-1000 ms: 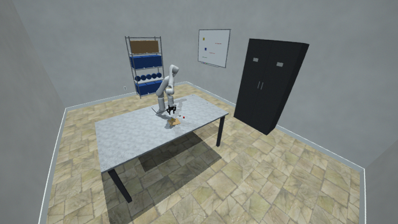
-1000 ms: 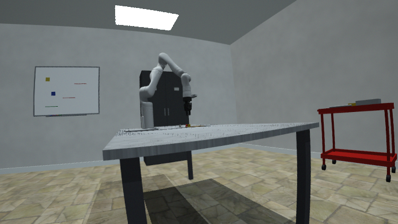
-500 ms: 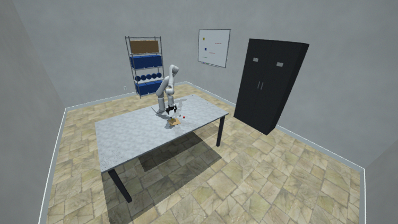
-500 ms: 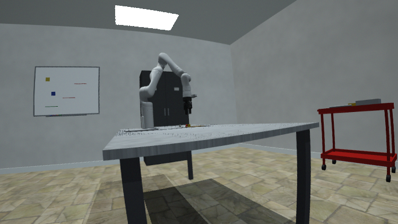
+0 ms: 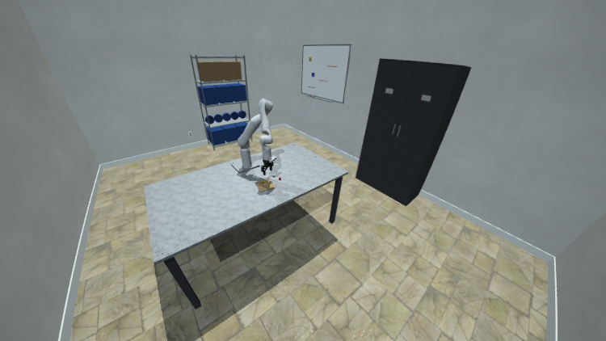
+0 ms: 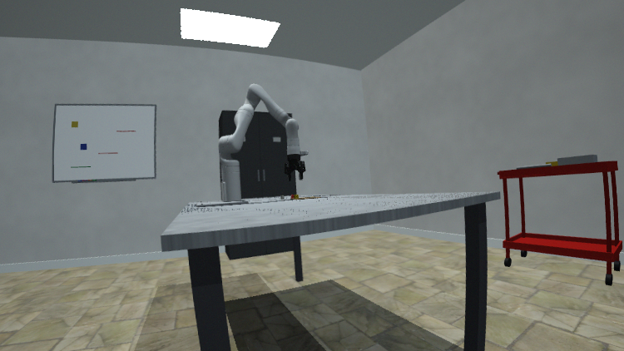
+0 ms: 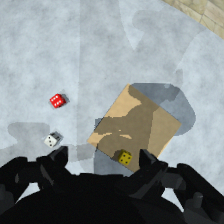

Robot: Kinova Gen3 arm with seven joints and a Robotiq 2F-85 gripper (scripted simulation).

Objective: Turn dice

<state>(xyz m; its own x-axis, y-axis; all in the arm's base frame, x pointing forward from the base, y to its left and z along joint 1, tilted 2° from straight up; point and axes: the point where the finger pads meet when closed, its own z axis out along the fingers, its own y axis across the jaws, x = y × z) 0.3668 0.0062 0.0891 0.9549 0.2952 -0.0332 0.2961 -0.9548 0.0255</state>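
Now: the red die 30 mm ahead of my hand, 110 mm to the left of it and 100 mm below it. Round my hand: tan mat: 30 mm ahead, 60 mm to the right, 110 mm below; yellow die: 20 mm behind, 50 mm to the right, 90 mm below; white die: 40 mm behind, 90 mm to the left, 100 mm below.
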